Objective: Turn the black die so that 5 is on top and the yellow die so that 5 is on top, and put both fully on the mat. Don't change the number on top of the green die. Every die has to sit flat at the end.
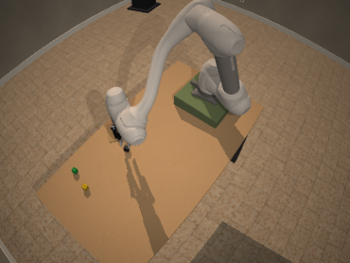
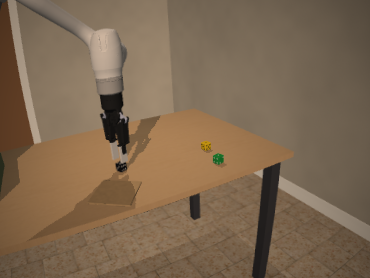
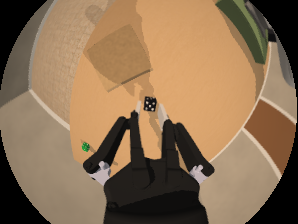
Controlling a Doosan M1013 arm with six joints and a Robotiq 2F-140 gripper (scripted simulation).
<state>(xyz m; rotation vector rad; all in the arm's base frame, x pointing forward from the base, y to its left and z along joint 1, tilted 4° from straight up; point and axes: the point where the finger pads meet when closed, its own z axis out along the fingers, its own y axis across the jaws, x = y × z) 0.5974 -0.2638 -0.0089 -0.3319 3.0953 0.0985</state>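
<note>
The black die lies 6 cm below my hand. Round my hand: mat: 12 cm to the right, 9 cm behind, 7 cm below; green die: 29 cm ahead, 20 cm to the right, 6 cm below; yellow die: 34 cm ahead, 8 cm to the right, 6 cm below.
</note>
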